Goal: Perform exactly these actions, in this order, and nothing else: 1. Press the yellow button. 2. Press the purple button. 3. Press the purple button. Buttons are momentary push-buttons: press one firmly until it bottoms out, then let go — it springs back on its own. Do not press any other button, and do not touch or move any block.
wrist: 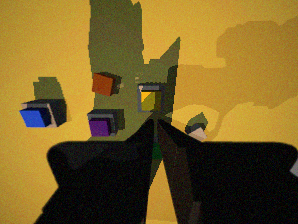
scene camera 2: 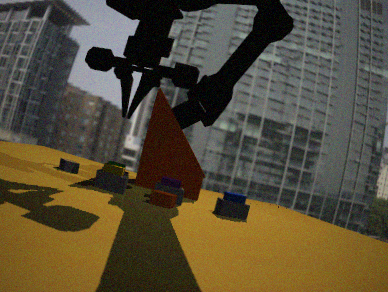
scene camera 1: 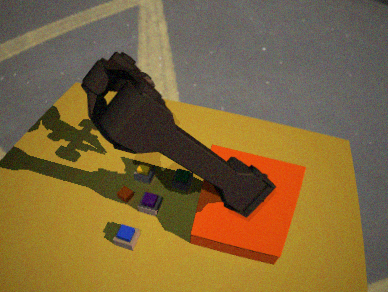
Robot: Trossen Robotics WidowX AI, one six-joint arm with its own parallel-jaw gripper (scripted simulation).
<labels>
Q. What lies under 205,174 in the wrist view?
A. The gripper.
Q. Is the gripper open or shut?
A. Shut.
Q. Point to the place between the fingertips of the gripper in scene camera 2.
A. At 125,118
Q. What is the gripper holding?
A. Nothing.
</labels>
